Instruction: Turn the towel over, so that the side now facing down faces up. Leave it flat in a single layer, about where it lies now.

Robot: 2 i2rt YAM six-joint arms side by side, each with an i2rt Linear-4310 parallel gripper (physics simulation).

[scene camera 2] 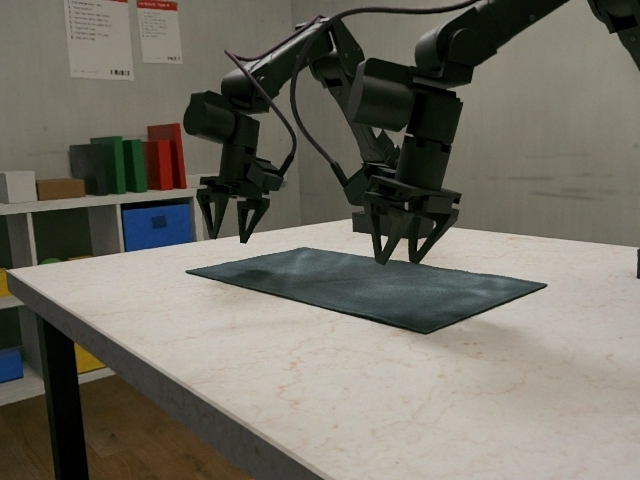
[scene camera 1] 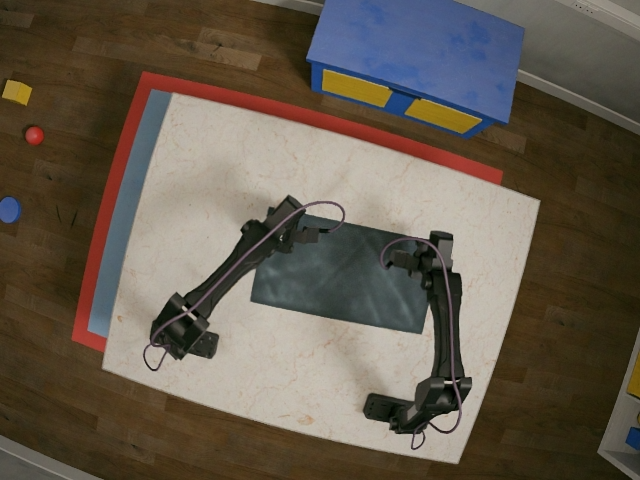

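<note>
The towel (scene camera 1: 341, 281) (scene camera 2: 330, 289) lies flat on the table in a single layer. Its dark teal side faces up, with a few faint lighter streaks. My left gripper (scene camera 1: 284, 243) (scene camera 2: 399, 261) is open and empty and hangs above the towel, near its upper left part in scene camera 1. My right gripper (scene camera 1: 424, 260) (scene camera 2: 229, 239) is open and empty and hangs above the towel's right end in scene camera 1. In that view the arms hide the fingertips and parts of the towel's left and right ends. The towel's underside does not show.
The pale marble table (scene camera 1: 222, 155) (scene camera 2: 310, 403) carries both arms. A blue cabinet (scene camera 1: 418, 46) with yellow doors stands on the floor beyond the table in scene camera 1. A shelf unit (scene camera 2: 155, 196) with books and bins stands behind the table in scene camera 2.
</note>
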